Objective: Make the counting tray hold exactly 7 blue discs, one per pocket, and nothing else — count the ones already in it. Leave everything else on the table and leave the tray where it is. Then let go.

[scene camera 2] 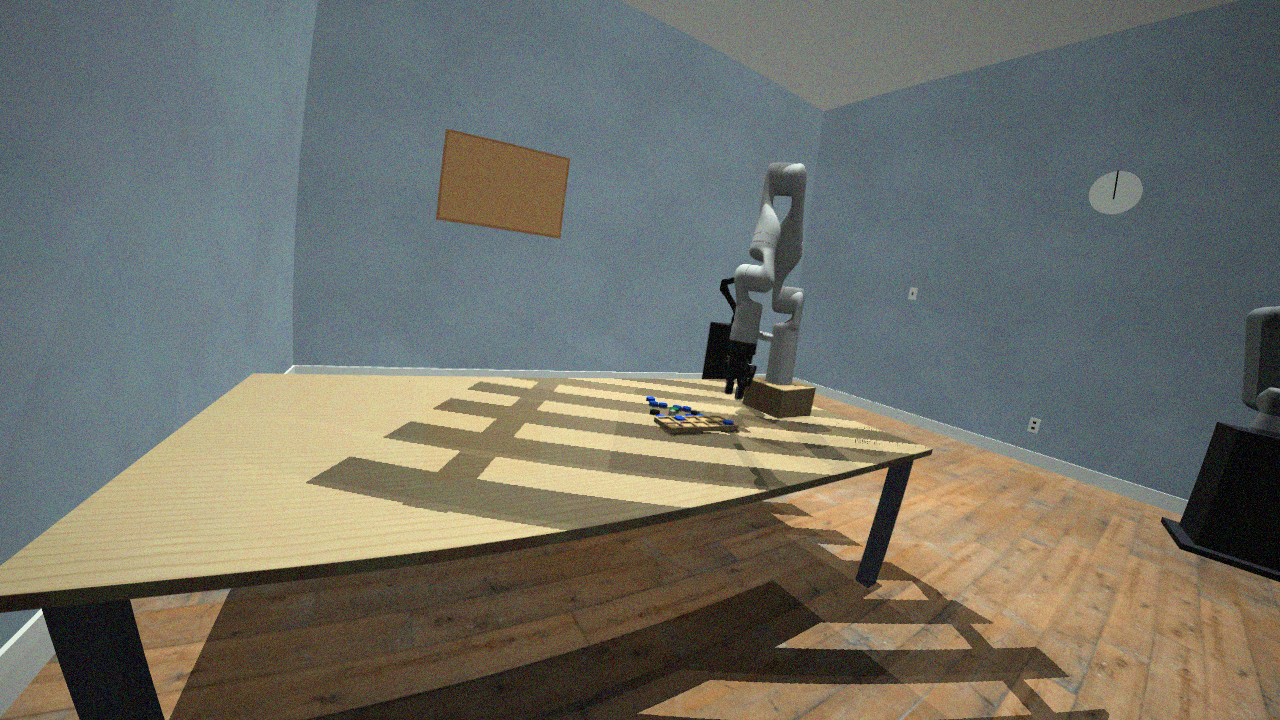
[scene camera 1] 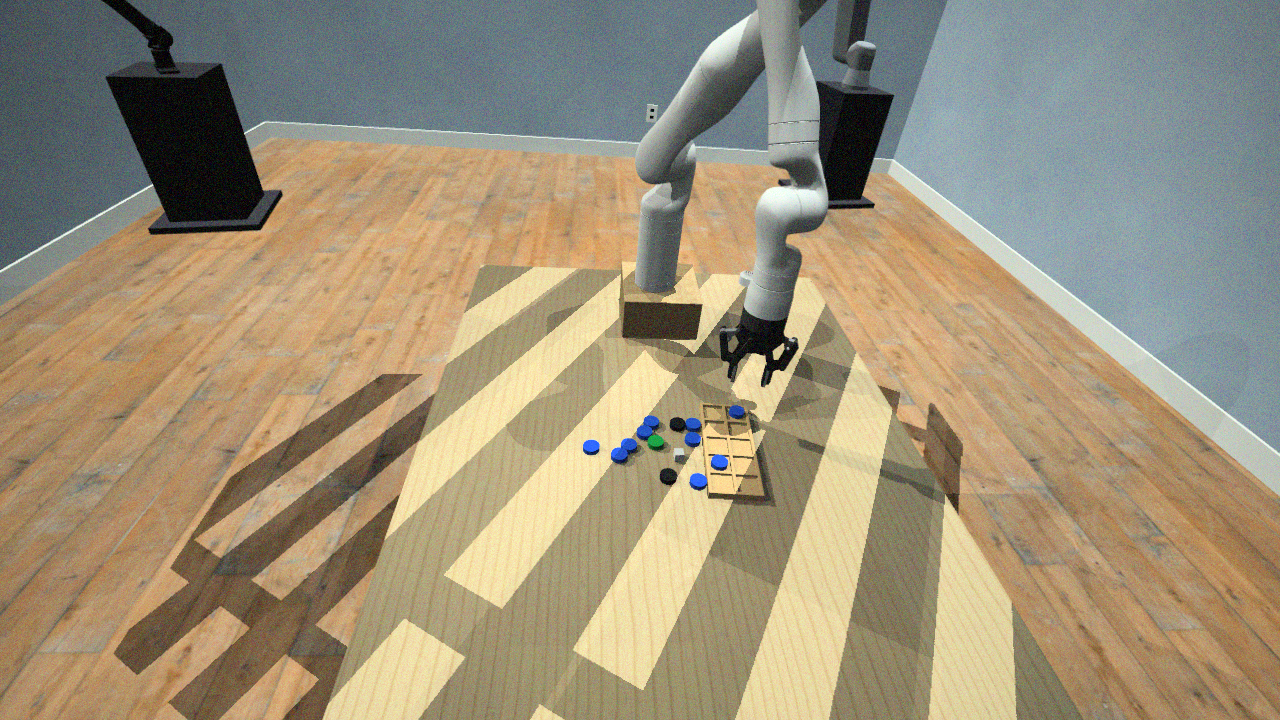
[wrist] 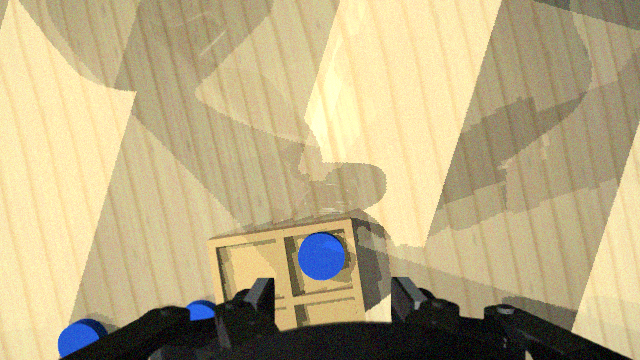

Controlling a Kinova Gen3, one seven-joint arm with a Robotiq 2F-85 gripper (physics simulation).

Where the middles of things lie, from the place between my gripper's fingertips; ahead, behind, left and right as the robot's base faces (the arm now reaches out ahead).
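There is the wooden counting tray (scene camera 1: 723,435), and my hand is 80 mm short of it, 50 mm to the left of it and 80 mm above it.
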